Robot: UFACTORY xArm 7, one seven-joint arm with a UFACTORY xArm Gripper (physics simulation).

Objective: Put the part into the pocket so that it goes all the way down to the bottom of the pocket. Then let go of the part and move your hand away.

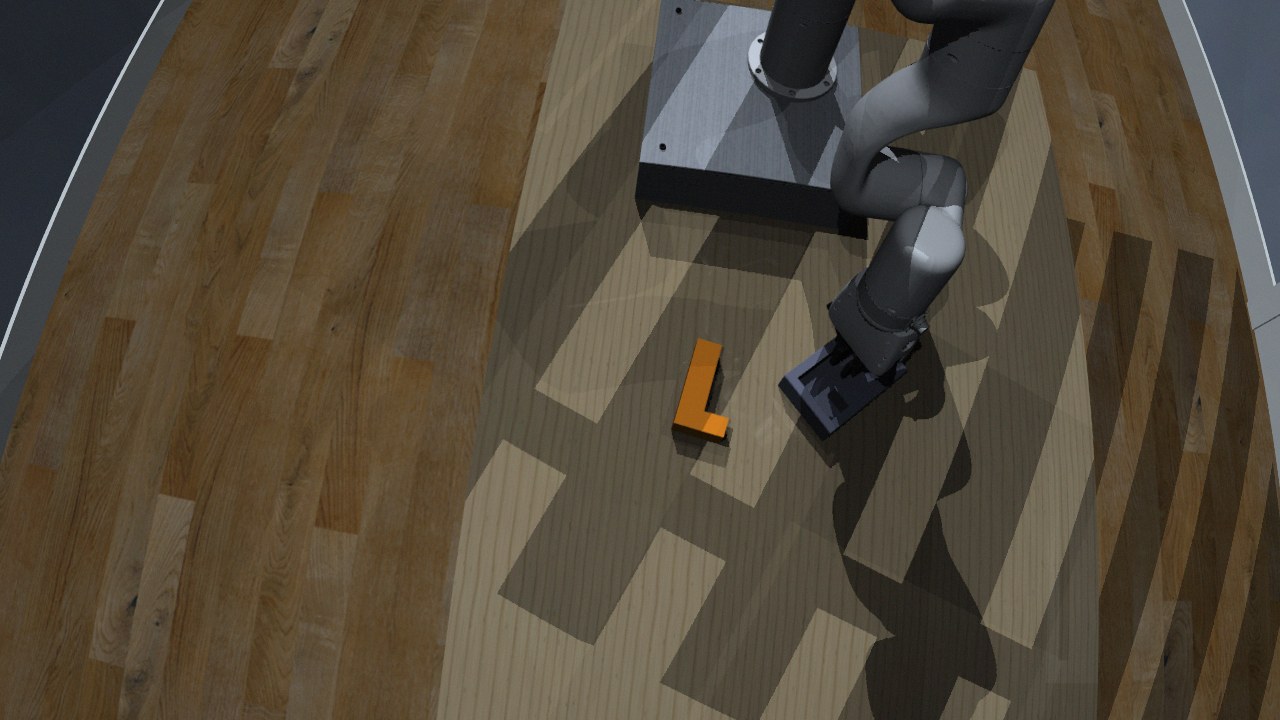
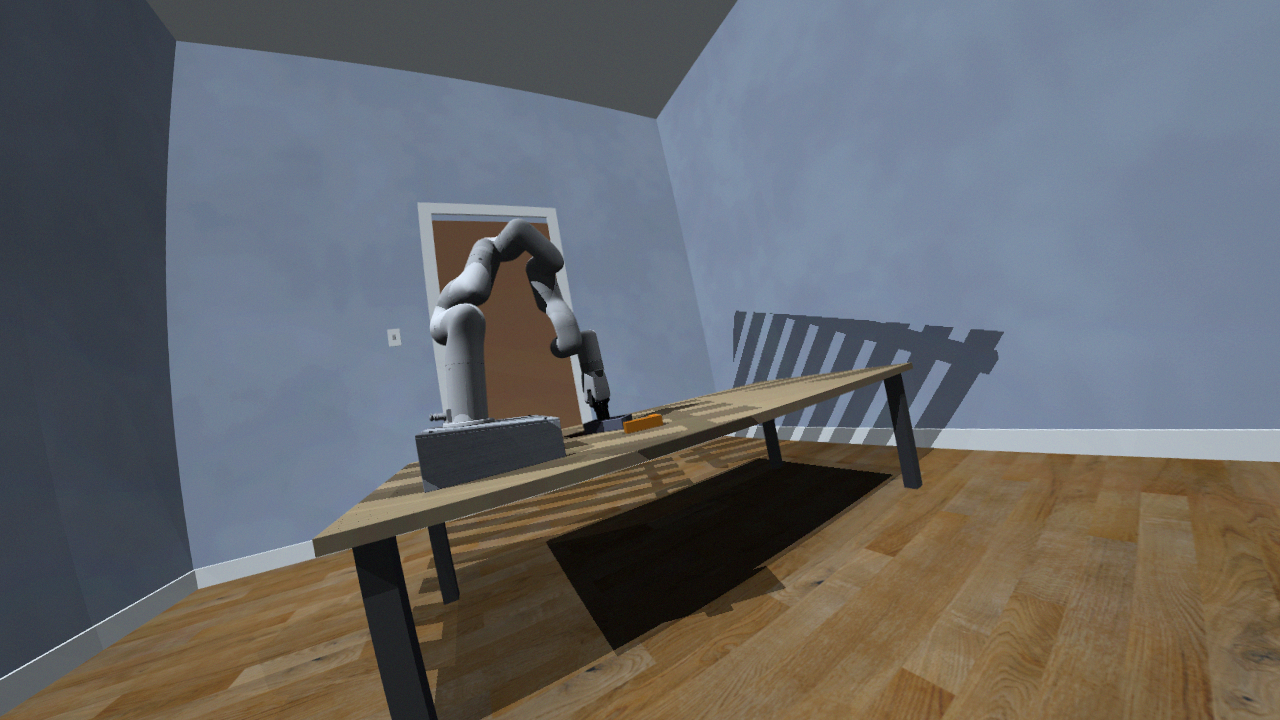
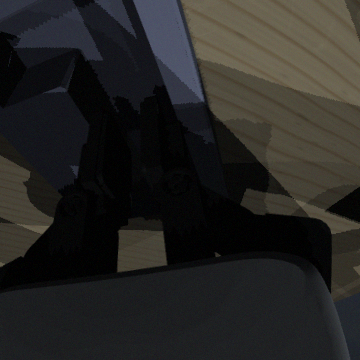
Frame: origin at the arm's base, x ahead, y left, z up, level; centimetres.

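Where they show: gripper, fingertip midpoint: (image 1: 844, 364) (image 3: 135, 126); arm's base at its link origin: (image 1: 791, 66) (image 2: 469, 424).
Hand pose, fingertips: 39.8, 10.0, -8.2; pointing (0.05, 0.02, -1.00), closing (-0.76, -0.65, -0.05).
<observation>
Each offset is from my fingertips to the top centre of the thing, as dx, dy, dz. Level surfaces: height alone.
A dark blue-grey block with a pocket @[+1.3, +0.4, +0.8] (image 1: 822, 397) (image 2: 613, 422) (image 3: 168, 46) rests on the wooden table @[dz -2.8] (image 1: 626, 582) (image 2: 805, 393). My gripper (image 1: 850, 369) (image 2: 596, 410) (image 3: 135, 126) reaches straight down into it. The fingers stand a little apart, and I see nothing held between them. Dark shapes fill the pocket around the fingertips; I cannot tell the part from the block's walls there. An orange L-shaped piece @[+5.5, -16.4, +0.2] (image 1: 700, 390) (image 2: 642, 422) lies flat on the table to the left of the block, well apart from the gripper.
The arm's grey base plate (image 1: 716, 116) (image 2: 487, 447) stands at the back of the table. Striped shadows cross the table top. The table's long edges run on both sides of the work area.
</observation>
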